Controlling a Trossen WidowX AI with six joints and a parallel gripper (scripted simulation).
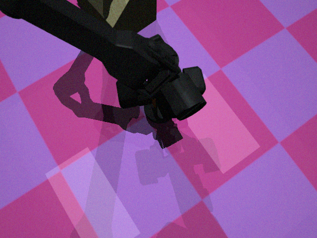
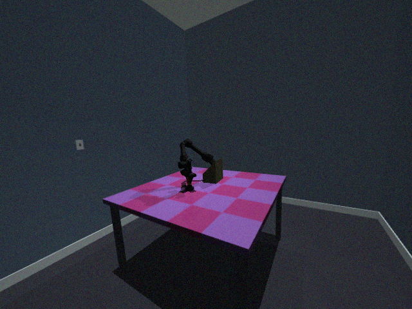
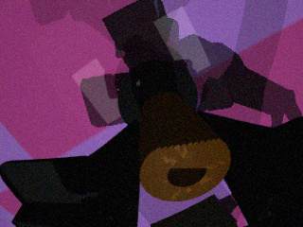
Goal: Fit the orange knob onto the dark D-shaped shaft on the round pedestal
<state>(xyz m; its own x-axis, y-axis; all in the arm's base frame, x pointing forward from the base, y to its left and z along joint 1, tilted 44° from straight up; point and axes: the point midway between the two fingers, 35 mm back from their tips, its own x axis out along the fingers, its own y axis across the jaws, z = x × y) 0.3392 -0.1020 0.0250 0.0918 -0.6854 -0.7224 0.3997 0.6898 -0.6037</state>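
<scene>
Right now the dark round pedestal is 40 mm below my gripper tip. Round my gripper tip: orange knob 20 mm above.
</scene>
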